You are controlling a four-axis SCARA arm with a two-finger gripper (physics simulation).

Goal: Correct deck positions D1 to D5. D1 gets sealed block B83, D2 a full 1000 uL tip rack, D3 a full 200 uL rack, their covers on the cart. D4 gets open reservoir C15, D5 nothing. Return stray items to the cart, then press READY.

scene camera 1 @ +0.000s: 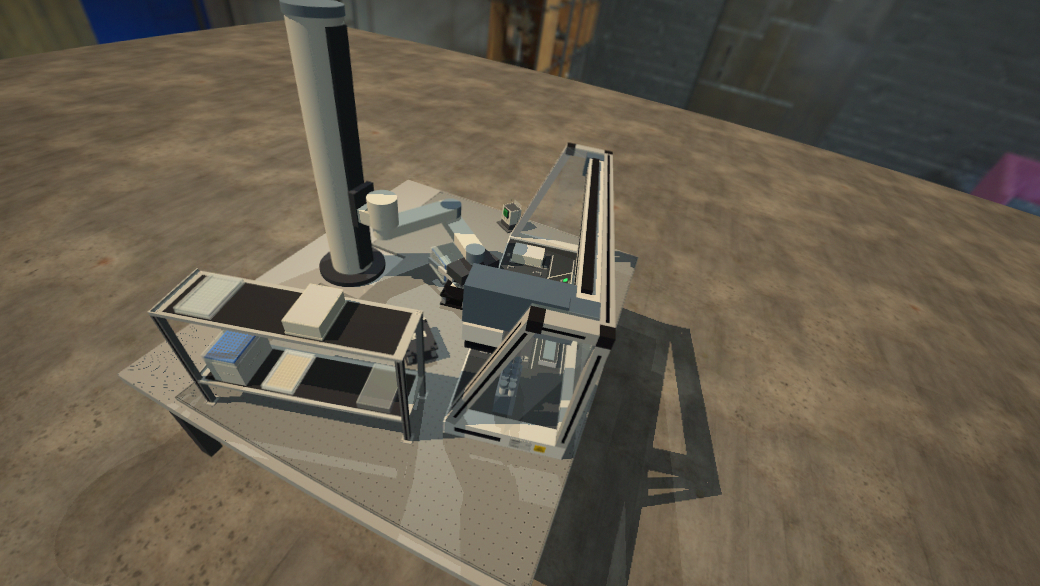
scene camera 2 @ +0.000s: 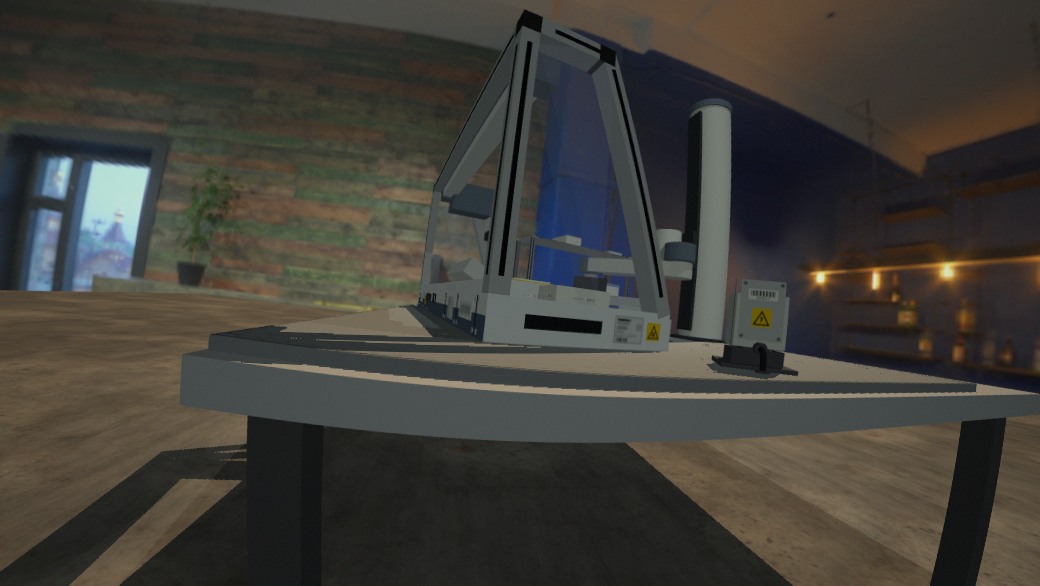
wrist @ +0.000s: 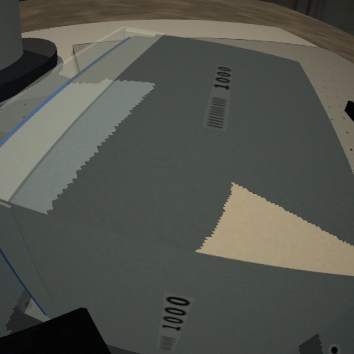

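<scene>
My gripper (scene camera 1: pixel 452 272) (wrist: pixel 215 210) is open, with nothing held, beside a rack standing between the arm column and the deck. In the wrist view, the grey rack marked 1000 (wrist: pixel 165 165) fills most of the picture, with clear walls and a blue line at its left. A black finger shows at lower left, and a dark tip at the right edge. In scene camera 1, a white box (scene camera 1: pixel 528 254) sits at the deck's far end, and a pale plate (scene camera 1: pixel 549 351) and round vessels (scene camera 1: pixel 507 385) at its near end. Deck position labels cannot be read, and the gantry head hides the middle.
The cart (scene camera 1: pixel 404 400) holds a pale rack (scene camera 1: pixel 207 296) and white box (scene camera 1: pixel 314 311) above, and a blue-topped rack (scene camera 1: pixel 236 347), cream plate (scene camera 1: pixel 288 371) and grey clear box (scene camera 1: pixel 379 385) below. The gantry head (scene camera 1: pixel 509 294) is close to the arm. A small device (scene camera 1: pixel 510 213) (scene camera 2: pixel 760 320) stands beyond.
</scene>
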